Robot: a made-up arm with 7 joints. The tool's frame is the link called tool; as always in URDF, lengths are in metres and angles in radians.
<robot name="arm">
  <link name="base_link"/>
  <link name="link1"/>
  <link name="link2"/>
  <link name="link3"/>
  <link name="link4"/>
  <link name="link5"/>
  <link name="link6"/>
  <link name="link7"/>
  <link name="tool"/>
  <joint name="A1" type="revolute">
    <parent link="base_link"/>
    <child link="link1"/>
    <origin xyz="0 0 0" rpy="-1.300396 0.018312 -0.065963"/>
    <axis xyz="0 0 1"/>
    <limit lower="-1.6" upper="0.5"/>
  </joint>
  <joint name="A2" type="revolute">
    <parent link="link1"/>
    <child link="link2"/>
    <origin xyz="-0.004 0.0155 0.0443" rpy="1.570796 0 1.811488"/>
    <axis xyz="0 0 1"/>
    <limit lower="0" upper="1.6"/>
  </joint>
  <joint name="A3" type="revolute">
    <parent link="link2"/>
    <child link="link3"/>
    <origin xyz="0.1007 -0.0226 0.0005" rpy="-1.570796 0 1.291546"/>
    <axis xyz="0 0 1"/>
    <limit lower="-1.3" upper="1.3"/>
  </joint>
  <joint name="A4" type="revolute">
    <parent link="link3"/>
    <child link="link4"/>
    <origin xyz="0 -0.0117 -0.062" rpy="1.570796 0 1.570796"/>
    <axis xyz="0 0 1"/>
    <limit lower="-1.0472" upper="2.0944"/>
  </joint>
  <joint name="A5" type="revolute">
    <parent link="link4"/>
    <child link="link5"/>
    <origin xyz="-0.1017 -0.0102 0.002" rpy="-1.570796 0 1.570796"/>
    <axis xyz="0 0 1"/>
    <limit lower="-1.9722" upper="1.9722"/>
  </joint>
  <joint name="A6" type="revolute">
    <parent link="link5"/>
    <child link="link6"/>
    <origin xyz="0.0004 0 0.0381" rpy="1.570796 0 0"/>
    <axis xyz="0 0 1"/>
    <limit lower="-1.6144" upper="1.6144"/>
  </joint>
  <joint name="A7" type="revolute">
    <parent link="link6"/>
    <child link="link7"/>
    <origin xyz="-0.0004 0.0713 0" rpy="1.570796 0 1.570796"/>
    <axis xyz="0 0 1"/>
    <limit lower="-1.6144" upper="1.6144"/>
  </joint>
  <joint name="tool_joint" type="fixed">
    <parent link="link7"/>
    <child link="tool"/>
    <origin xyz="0 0 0"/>
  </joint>
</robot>
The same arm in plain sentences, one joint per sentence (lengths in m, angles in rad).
The arm has seven revolute joints in a row. What follows holds with every joint at zero, and every direction is one of the base frame's.
Joint 1 sits at the same point as the base frame's origin and turns about the direction (0.068403, 0.961235, 0.26711), from -1.6 to 0.5 rad.
Joint 2 sits 0.001 m along -x and 0.047 m along +y and 0.003 m along -z from joint 1 and turns about the direction (0.968889, -0.0002, -0.247497), from 0 to 1.6 rad.
Joint 3 sits 0.025 m along -x and 0.006 m along +y and 0.0999 m along -z from joint 2 and turns about the direction (0.247497, -0.0001, 0.968889), from -1.3 to 1.3 rad.
Joint 4 sits 0.004 m along -x and 0.063 m along -z from joint 3 and turns about the direction (0.0002, 1, 0), from -1.0472 to 2.0944 rad.
Joint 5 sits 0.096 m along +x and 0.002 m along +y and 0.035 m along -z from joint 4 and turns about the direction (0.968889, -0.0002, -0.247497), from -1.9722 to 1.9722 rad.
Joint 6 sits 0.037 m along +x and 0.009 m along -z from joint 5 and turns about the direction (0.0002, 1, 0), from -1.6144 to 1.6144 rad.
Joint 7 sits 0.069 m along +x and 0.018 m along -z from joint 6 and turns about the direction (0.247497, -0.0001, 0.968889), from -1.6144 to 1.6144 rad.
The tool frame, which is the frame that the pose is given for, sits at the same point as joint 7; its axes are the base frame's turned by roll 0, pitch 0.2501 and yaw -0.0002 rad (as in URDF: about the fixed x, then y, then z).

